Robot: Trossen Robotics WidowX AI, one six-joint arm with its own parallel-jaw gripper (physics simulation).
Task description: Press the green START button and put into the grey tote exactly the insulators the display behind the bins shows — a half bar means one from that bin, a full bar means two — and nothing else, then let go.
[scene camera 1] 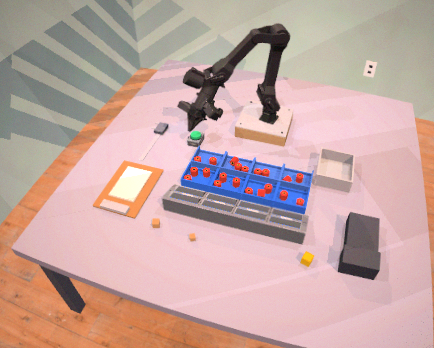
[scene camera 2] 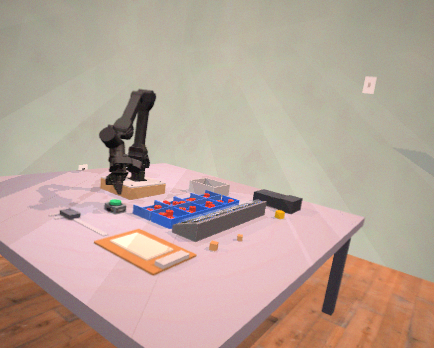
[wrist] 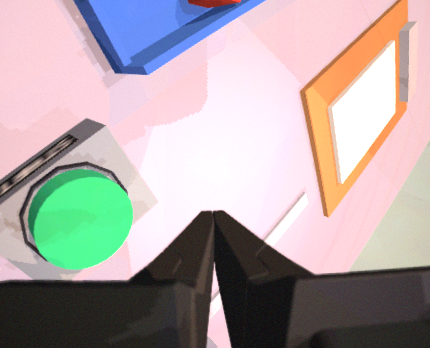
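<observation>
The green START button [scene camera 1: 196, 135] [scene camera 2: 115, 202] [wrist: 82, 220] sits on a small grey housing. My gripper [scene camera 1: 190, 129] [scene camera 2: 118, 192] [wrist: 212, 221] is shut and empty, with its tips a little above and beside the button; in the wrist view the button lies left of the tips. Blue bins [scene camera 1: 227, 192] [scene camera 2: 155, 218] [wrist: 145, 30] stand in two rows and hold red insulators [scene camera 1: 236, 182] [scene camera 2: 192, 209] [wrist: 215, 2]. The dark grey display [scene camera 1: 235, 218] [scene camera 2: 220, 223] has four windows; their bars cannot be read. The grey tote [scene camera 1: 334, 181] [scene camera 2: 220, 189] looks empty.
An orange clipboard [scene camera 1: 112, 180] [scene camera 2: 107, 242] [wrist: 315, 115] lies left of the bins in scene camera 1. A black block [scene camera 1: 360, 245] [scene camera 2: 277, 201], a yellow cube [scene camera 1: 307, 258] [scene camera 2: 279, 214] and two small orange cubes [scene camera 1: 156, 223] [scene camera 2: 214, 246] are also on the table.
</observation>
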